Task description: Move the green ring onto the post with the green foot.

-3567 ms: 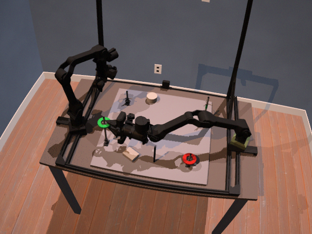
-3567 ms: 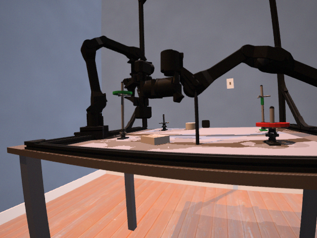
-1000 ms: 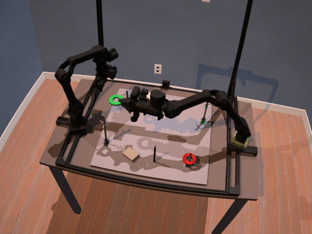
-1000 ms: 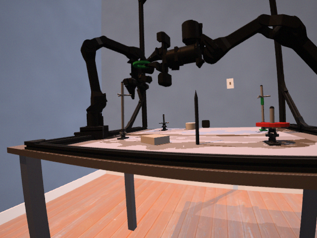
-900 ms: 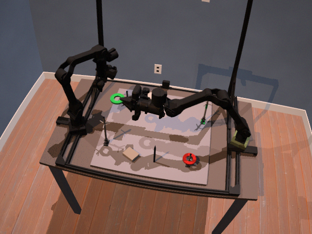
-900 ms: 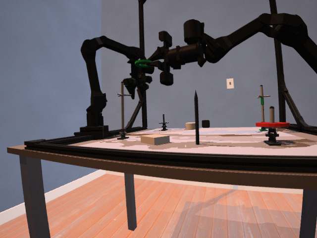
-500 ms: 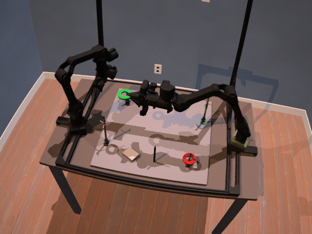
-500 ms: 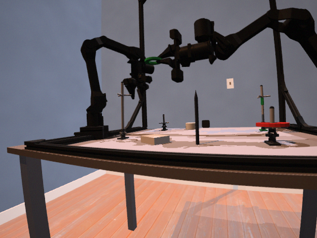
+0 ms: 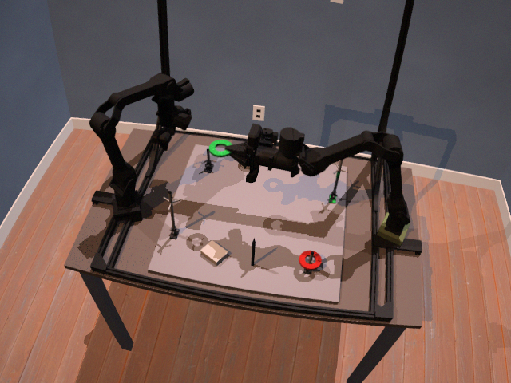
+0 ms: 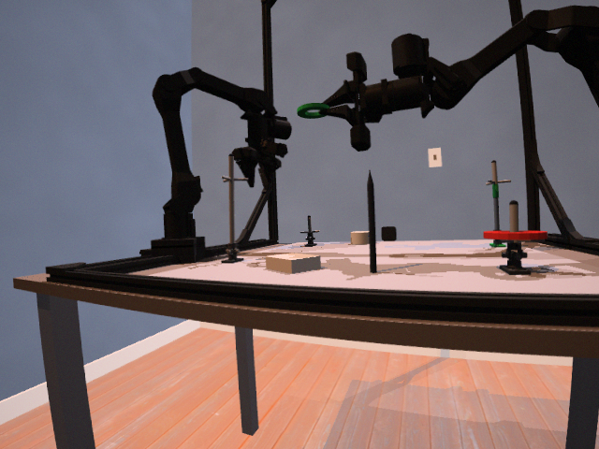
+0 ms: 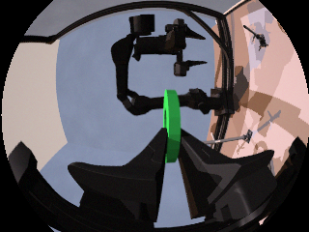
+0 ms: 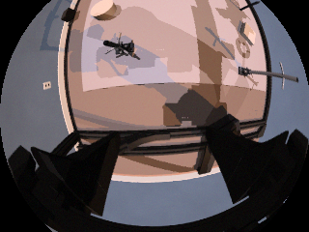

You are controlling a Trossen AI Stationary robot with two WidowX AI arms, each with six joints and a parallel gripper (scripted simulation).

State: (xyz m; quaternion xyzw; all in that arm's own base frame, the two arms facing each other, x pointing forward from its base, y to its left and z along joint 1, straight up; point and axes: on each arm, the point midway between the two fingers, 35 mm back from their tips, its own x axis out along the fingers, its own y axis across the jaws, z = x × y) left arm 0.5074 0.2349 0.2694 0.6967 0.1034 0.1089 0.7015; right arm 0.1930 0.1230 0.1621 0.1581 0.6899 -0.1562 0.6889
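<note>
My right hand is 17 cm short of the green ring, 21 cm to the right of it and 10 cm below it. From my right hand the other things lie so: black spike: 36 cm ahead, 33 cm to the left, 11 cm below; then white block: 33 cm ahead, 20 cm to the left, 20 cm below.
</note>
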